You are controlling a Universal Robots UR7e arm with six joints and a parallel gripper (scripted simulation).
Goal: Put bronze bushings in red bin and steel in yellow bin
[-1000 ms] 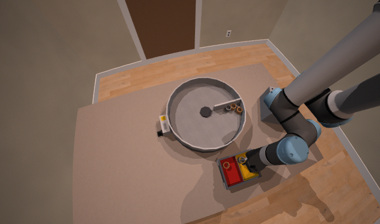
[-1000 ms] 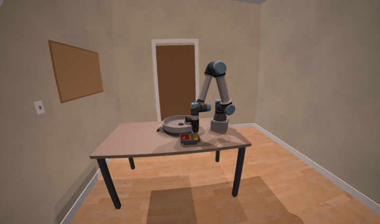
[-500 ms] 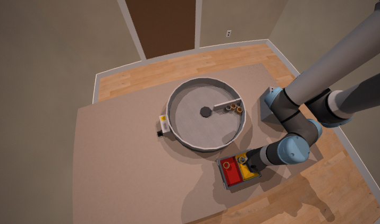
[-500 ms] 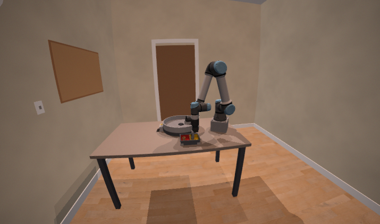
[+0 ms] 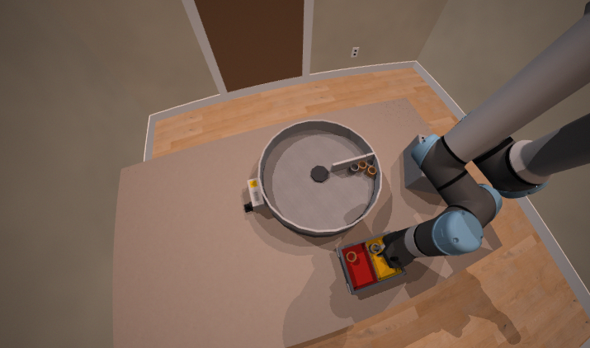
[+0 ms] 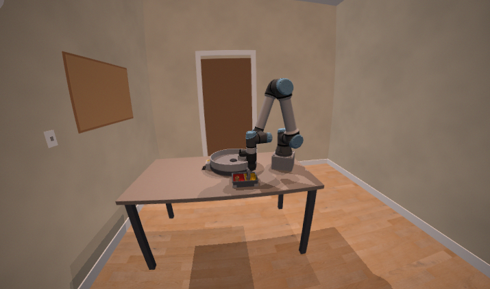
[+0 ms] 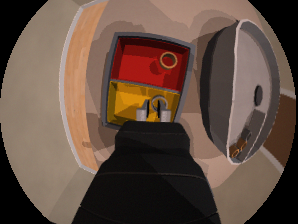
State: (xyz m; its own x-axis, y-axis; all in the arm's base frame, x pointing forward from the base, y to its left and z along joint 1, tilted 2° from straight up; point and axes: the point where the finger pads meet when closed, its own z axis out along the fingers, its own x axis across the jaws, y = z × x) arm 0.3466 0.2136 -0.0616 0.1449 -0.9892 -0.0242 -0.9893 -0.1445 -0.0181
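The red bin lies 3 cm below my hand, 3 cm ahead of it and 2 cm to the left of it. The rest, counted from my hand: turntable 31 cm to the right, 10 cm ahead.
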